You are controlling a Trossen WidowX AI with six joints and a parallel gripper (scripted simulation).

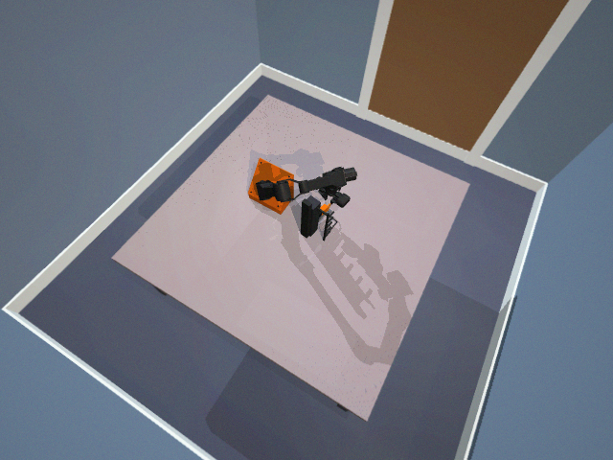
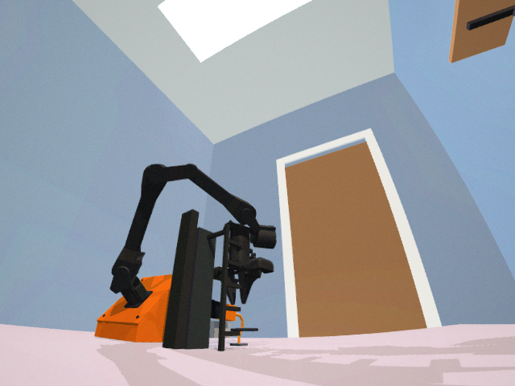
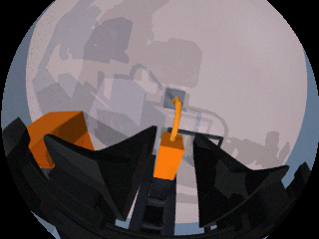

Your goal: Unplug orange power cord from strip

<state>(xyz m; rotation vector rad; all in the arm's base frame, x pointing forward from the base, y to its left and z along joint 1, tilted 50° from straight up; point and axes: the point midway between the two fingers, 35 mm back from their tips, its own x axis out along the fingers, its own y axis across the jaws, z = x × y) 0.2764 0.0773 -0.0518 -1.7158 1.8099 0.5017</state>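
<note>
Right now my gripper tip is 60 mm to the left of the orange plug, 10 mm past it and 10 mm above it. Also, from my gripper tip: thin dark rack 150 mm to the right, 60 mm ahead, 30 mm above.
</note>
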